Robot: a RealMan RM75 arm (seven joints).
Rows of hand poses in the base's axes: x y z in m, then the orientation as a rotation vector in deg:
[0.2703 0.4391 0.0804 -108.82 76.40 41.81]
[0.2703 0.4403 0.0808 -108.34 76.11 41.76]
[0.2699 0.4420 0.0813 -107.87 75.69 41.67]
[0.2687 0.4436 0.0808 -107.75 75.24 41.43]
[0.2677 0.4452 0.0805 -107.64 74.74 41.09]
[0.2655 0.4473 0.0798 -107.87 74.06 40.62]
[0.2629 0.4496 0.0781 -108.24 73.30 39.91]
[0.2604 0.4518 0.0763 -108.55 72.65 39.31]
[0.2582 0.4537 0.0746 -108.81 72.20 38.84]
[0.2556 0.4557 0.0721 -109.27 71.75 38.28]
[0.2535 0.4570 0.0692 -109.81 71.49 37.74]
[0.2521 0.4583 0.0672 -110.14 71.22 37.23]
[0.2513 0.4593 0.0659 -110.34 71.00 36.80]
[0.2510 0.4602 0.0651 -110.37 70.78 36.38]
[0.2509 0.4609 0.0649 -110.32 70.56 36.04]
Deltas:
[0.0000 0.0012 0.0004 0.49 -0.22 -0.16]
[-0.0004 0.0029 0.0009 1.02 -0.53 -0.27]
[-0.0016 0.0045 0.0004 1.29 -0.93 -0.22]
[-0.0026 0.0061 0.0001 1.56 -1.42 -0.17]
[-0.0048 0.0082 -0.0006 1.65 -2.05 0.11]
[-0.0074 0.0105 -0.0023 1.61 -2.88 0.43]
[-0.0099 0.0127 -0.0041 1.59 -3.57 0.71]
[-0.0121 0.0146 -0.0058 1.52 -4.09 0.90]
[-0.0147 0.0166 -0.0083 1.29 -4.64 1.19]
[-0.0168 0.0179 -0.0112 0.90 -5.08 1.44]
[-0.0182 0.0192 -0.0132 0.67 -5.53 1.58]
[-0.0190 0.0202 -0.0145 0.53 -5.90 1.66]
[-0.0193 0.0211 -0.0153 0.52 -6.30 1.64]
[-0.0194 0.0218 -0.0155 0.58 -6.64 1.60]

